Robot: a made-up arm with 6 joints. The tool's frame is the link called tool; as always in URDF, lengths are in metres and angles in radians. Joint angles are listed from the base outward.
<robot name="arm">
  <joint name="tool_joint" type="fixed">
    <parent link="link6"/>
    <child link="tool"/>
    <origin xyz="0 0 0" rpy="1.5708 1.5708 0"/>
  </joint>
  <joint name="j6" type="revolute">
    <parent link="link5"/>
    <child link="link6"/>
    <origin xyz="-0.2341 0 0" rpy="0 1.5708 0"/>
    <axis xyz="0 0 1"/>
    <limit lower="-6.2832" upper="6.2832"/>
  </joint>
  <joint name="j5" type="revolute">
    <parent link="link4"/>
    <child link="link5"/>
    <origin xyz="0 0 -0.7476" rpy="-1.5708 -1.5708 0"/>
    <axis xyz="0 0 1"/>
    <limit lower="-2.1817" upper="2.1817"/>
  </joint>
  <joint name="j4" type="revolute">
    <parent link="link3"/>
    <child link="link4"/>
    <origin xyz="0 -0.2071 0" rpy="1.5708 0 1.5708"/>
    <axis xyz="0 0 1"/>
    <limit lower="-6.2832" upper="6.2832"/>
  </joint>
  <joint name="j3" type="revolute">
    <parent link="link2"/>
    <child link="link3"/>
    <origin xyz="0 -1.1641 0" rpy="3.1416 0 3.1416"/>
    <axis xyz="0 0 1"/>
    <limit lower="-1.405" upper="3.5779"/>
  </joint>
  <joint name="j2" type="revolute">
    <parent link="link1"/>
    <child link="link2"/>
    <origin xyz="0 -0.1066 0" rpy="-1.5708 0 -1.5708"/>
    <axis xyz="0 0 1"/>
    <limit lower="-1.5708" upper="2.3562"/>
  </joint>
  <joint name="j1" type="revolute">
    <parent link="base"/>
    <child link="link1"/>
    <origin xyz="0 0 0.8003" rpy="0 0 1.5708"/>
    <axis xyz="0 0 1"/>
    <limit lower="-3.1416" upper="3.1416"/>
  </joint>
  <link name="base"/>
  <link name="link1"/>
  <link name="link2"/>
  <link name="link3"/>
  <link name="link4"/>
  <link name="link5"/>
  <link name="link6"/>
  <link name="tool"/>
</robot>
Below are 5 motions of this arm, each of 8 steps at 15 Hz.
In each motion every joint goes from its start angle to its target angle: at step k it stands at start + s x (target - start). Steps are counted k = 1, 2, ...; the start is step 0. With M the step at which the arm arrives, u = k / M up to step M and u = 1 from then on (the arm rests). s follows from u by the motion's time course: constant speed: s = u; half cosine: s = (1 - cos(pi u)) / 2; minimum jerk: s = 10 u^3 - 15 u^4 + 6 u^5.
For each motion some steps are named. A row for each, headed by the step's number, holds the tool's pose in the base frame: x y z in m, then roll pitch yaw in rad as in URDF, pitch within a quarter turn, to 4 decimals.
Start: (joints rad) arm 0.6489 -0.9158 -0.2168 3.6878 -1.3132 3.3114
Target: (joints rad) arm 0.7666 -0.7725 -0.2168 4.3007 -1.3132 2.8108
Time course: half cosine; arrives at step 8
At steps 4, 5, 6, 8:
4: -0.3532 -0.0778 2.3358 -2.1067 -0.7270 2.5043
5: -0.3219 -0.0375 2.3296 -1.9548 -0.6373 2.4238
6: -0.2954 -0.0037 2.3217 -1.8371 -0.5569 2.3672
8: -0.2715 0.0266 2.3127 -1.7382 -0.4815 2.3235

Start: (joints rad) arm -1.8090 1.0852 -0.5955 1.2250 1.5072 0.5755
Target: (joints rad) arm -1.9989 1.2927 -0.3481 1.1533 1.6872 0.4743
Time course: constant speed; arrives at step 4
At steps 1, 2, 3, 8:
1: -0.1781 -1.3827 0.5123 -0.4567 0.0540 -0.6460
2: -0.2570 -1.4066 0.4692 -0.4414 0.0072 -0.7156
3: -0.3377 -1.4229 0.4251 -0.4259 -0.0401 -0.7843
8: -0.4195 -1.4312 0.3801 -0.4101 -0.0878 -0.8522

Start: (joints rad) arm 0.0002 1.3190 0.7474 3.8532 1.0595 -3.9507
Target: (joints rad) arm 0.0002 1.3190 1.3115 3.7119 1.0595 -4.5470
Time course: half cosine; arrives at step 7
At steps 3, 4, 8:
3: 2.0589 -0.1242 0.8354 -0.4207 0.9565 -1.1773
4: 2.0834 -0.1191 0.9370 -0.0748 0.9257 -1.0137
8: 2.0964 -0.1098 1.1191 0.4786 0.8297 -0.7716

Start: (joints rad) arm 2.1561 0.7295 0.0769 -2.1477 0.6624 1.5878
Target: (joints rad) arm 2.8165 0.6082 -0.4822 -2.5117 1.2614 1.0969
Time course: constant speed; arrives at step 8
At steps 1, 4, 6, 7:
1: -0.9178 1.3701 1.1691 -0.1300 0.8930 1.1813
4: -1.0673 0.9960 1.0872 -0.4473 0.9290 0.8087
6: -1.0950 0.7413 1.0551 -0.6391 0.8373 0.5939
7: -1.0888 0.6180 1.0461 -0.7012 0.7635 0.5235

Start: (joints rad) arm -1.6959 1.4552 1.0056 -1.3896 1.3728 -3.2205
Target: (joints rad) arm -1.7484 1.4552 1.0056 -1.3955 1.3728 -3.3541
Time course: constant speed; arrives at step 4
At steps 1, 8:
1: -0.5110 -2.0345 0.8131 -1.9353 -0.0724 -3.0230
8: -0.5908 -2.0124 0.8122 -1.8341 -0.0686 -3.0644

